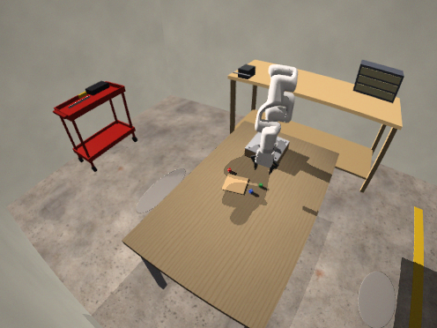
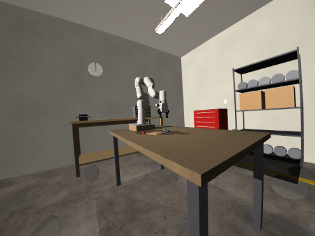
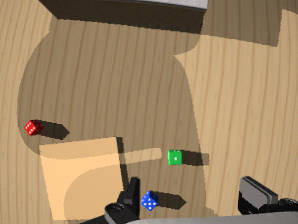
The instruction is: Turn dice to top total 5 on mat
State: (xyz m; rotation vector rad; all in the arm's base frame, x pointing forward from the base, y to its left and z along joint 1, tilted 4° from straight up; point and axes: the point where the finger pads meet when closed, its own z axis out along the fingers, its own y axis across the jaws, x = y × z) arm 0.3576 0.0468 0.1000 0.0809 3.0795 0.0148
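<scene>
Now: the green die 140 mm below my hand. The rest, counted from my hand: tan mat 40 mm ahead, 160 mm to the right, 150 mm below; then blue die 70 mm ahead, 40 mm to the right, 140 mm below; then red die 50 mm behind, 240 mm to the right, 140 mm below.
</scene>
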